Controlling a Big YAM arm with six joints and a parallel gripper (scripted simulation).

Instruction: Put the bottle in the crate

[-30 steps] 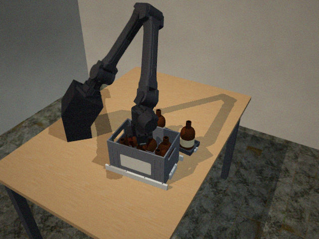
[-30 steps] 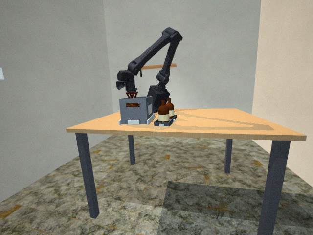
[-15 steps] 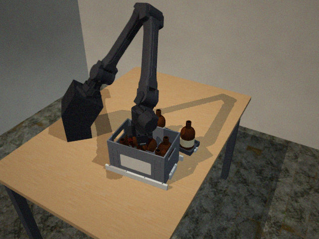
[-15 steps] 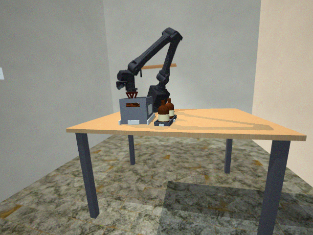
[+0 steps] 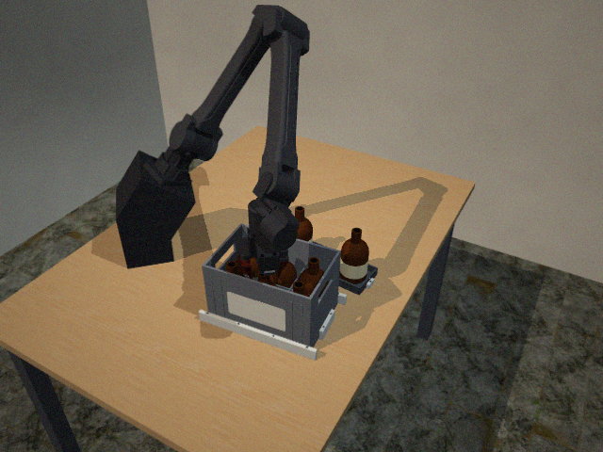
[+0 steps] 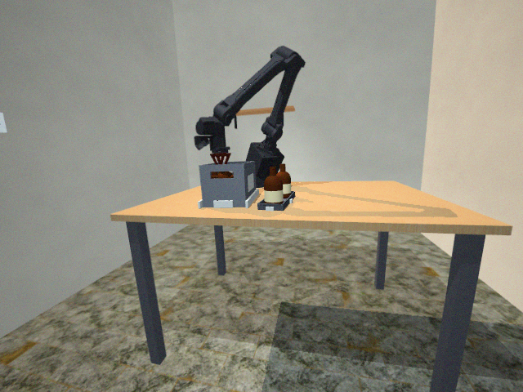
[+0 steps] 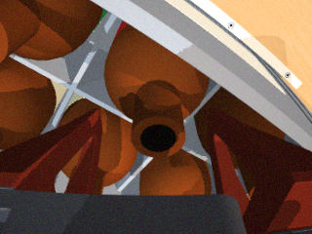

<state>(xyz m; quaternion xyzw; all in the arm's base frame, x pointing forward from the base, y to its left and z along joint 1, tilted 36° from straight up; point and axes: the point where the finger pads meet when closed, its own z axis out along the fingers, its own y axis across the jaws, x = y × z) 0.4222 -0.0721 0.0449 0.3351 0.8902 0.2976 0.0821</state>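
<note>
My hand is 1 cm past the grey crate, 4 cm to the right of it and 7 cm above it. Also, from my hand: dark tray (4 cm behind, 26 cm to the left, 14 cm below).
</note>
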